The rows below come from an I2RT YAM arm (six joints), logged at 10 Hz.
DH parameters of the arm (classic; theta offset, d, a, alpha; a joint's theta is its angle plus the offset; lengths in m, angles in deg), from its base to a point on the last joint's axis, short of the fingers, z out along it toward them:
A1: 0 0.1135 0.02 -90
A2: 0 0 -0.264 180
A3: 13.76 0 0.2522 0
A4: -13.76 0 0.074 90
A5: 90 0 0 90
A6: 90 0.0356 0 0
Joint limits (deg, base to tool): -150..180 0..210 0..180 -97..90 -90..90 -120..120
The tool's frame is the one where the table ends.
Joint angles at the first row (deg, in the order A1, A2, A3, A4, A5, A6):
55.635 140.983 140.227 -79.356 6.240 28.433
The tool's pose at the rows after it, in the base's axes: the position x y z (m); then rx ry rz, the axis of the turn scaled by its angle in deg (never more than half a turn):
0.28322, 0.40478, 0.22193, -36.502, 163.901, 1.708
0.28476, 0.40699, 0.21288, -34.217, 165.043, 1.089
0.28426, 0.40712, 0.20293, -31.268, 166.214, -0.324
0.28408, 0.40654, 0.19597, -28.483, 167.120, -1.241
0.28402, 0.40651, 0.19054, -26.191, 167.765, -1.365
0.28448, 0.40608, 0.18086, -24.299, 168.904, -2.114
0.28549, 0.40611, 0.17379, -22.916, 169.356, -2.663
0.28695, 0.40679, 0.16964, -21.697, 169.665, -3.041
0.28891, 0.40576, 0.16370, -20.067, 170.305, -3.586
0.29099, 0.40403, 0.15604, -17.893, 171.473, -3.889
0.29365, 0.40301, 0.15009, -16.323, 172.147, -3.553
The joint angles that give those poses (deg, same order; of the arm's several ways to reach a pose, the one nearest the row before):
55.548 142.581 141.595 -79.337 7.350 29.815
55.547 143.810 141.835 -79.211 7.364 31.553
55.635 143.969 139.900 -78.350 7.816 33.809
55.634 143.966 138.335 -77.651 8.087 35.814
55.634 143.929 137.042 -76.755 8.042 37.440
55.547 144.315 135.596 -75.960 7.822 38.810
55.459 144.744 134.798 -75.237 7.910 39.713
55.371 145.485 135.242 -75.277 7.993 40.482
55.113 145.964 134.805 -74.974 7.923 41.405
54.764 146.419 133.947 -74.479 7.380 42.653
54.410 146.826 133.371 -73.683 6.856 43.405

